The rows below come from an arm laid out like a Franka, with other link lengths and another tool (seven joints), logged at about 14 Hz.
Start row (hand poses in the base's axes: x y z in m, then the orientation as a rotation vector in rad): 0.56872 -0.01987 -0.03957 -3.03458 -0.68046 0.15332
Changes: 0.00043 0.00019 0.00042 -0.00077 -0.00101 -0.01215; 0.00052 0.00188 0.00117 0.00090 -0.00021 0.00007; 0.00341 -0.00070 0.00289 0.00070 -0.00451 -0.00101; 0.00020 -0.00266 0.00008 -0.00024 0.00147 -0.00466; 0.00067 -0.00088 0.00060 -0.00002 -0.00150 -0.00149; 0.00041 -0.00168 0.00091 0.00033 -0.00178 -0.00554; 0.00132 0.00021 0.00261 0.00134 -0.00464 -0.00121; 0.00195 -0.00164 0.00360 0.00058 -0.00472 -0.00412; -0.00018 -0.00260 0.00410 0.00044 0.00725 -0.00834; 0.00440 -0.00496 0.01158 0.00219 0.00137 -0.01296; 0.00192 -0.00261 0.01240 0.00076 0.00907 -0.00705; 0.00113 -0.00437 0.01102 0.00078 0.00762 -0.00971; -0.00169 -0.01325 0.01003 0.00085 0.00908 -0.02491; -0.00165 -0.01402 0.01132 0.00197 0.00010 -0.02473; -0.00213 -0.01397 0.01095 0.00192 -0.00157 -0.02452; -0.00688 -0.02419 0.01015 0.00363 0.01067 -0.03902; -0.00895 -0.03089 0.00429 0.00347 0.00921 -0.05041; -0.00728 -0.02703 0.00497 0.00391 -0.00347 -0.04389; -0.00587 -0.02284 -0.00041 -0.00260 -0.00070 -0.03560; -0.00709 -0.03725 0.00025 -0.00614 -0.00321 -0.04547
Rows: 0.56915 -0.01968 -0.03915 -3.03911 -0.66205 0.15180; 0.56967 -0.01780 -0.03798 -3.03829 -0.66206 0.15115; 0.57308 -0.01850 -0.03509 -3.03916 -0.66072 0.14405; 0.57328 -0.02116 -0.03501 -3.04031 -0.65353 0.14625; 0.57395 -0.02204 -0.03441 -3.04116 -0.65135 0.14396; 0.57436 -0.02372 -0.03350 -3.04288 -0.64294 0.14101; 0.57568 -0.02351 -0.03089 -3.04317 -0.64121 0.13348; 0.57763 -0.02515 -0.02729 -3.04500 -0.63513 0.12603; 0.57745 -0.02775 -0.02319 -3.04499 -0.62185 0.13664; 0.58185 -0.03271 -0.01161 -3.04595 -0.60166 0.13760; 0.58377 -0.03532 0.00079 -3.04469 -0.59021 0.15086; 0.58490 -0.03969 0.01181 -3.04434 -0.57478 0.16182; 0.58321 -0.05294 0.02184 -3.04684 -0.53597 0.17442; 0.58156 -0.06696 0.03316 -3.04998 -0.49790 0.17303; 0.57943 -0.08093 0.04411 -3.05306 -0.46026 0.16911; 0.57255 -0.10512 0.05426 -3.05344 -0.39960 0.18262; 0.56360 -0.13601 0.05855 -3.05433 -0.32167 0.19327; 0.55632 -0.16304 0.06352 -3.05488 -0.25463 0.18477; 0.55045 -0.18588 0.06311 -3.05962 -0.20004 0.18210; 0.54336 -0.22313 0.06336 -3.06743 -0.13019 0.17551
